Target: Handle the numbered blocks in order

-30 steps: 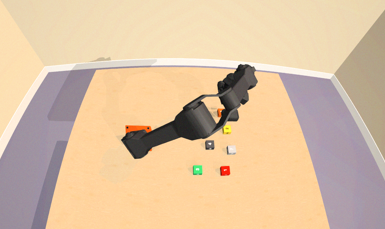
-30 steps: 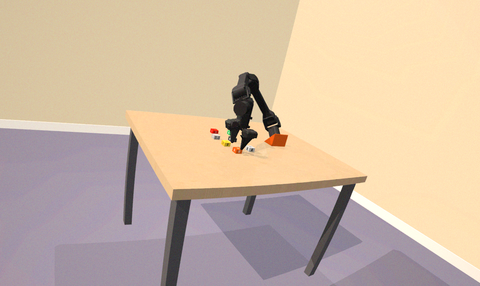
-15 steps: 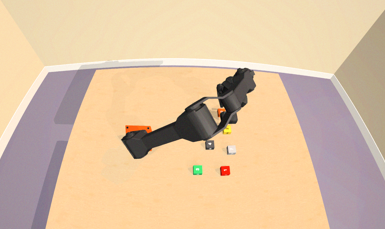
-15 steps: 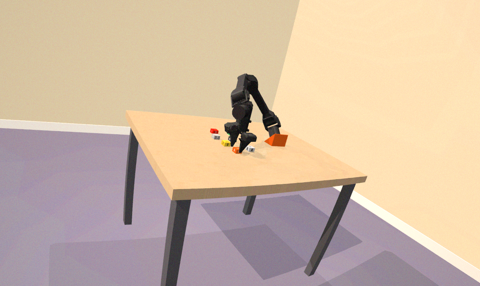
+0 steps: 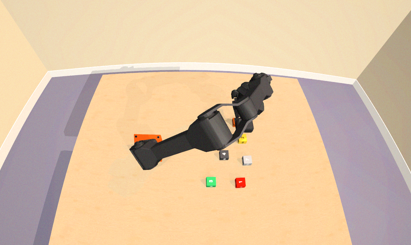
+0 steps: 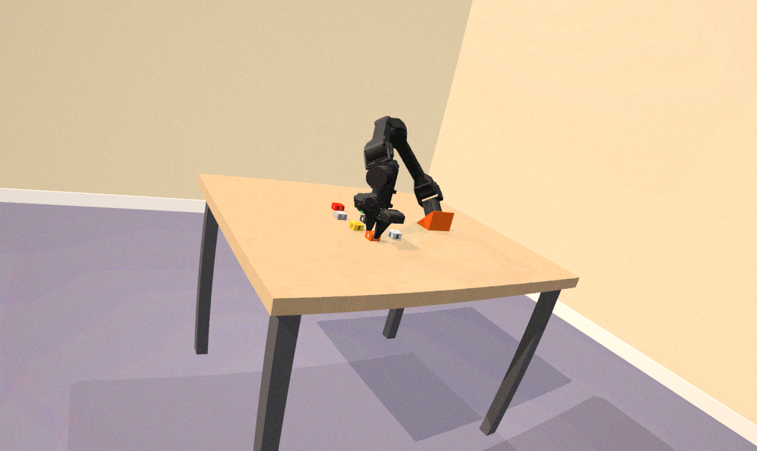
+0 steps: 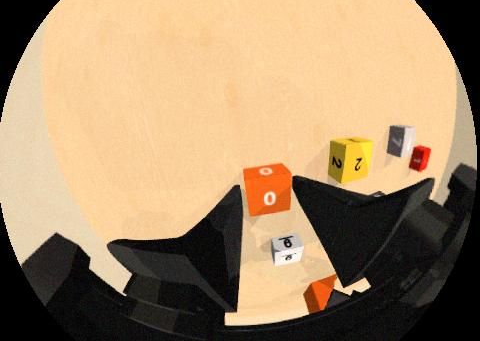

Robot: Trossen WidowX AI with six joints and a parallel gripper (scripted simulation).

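Right now the orange block is right at my gripper tip. From my gripper tip the other things lie so: dark block: 8 cm behind, 14 cm to the right; white block: 10 cm behind, 1 cm to the right; yellow block: 8 cm to the right.
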